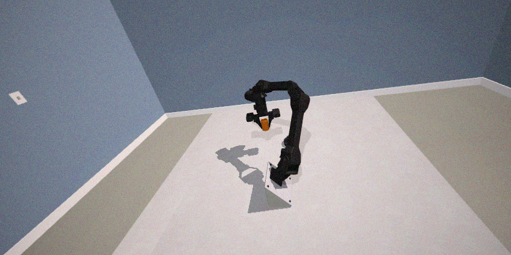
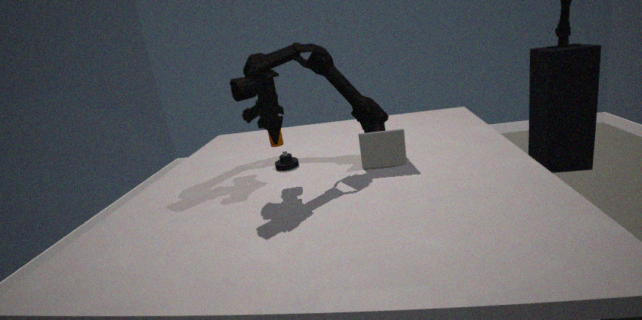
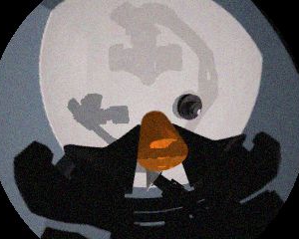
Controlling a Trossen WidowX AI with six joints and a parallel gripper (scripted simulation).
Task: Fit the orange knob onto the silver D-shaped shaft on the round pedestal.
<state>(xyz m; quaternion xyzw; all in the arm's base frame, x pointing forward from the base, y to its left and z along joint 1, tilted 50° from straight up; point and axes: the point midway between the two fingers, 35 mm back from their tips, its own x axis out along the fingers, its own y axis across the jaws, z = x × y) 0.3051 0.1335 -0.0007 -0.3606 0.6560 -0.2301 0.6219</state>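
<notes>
Right now the round pedestal is 13 cm to the right of my gripper tip, 10 cm below it and 2 cm ahead of it. The rest, counted from my gripper tip: orange knob (3 cm above).
</notes>
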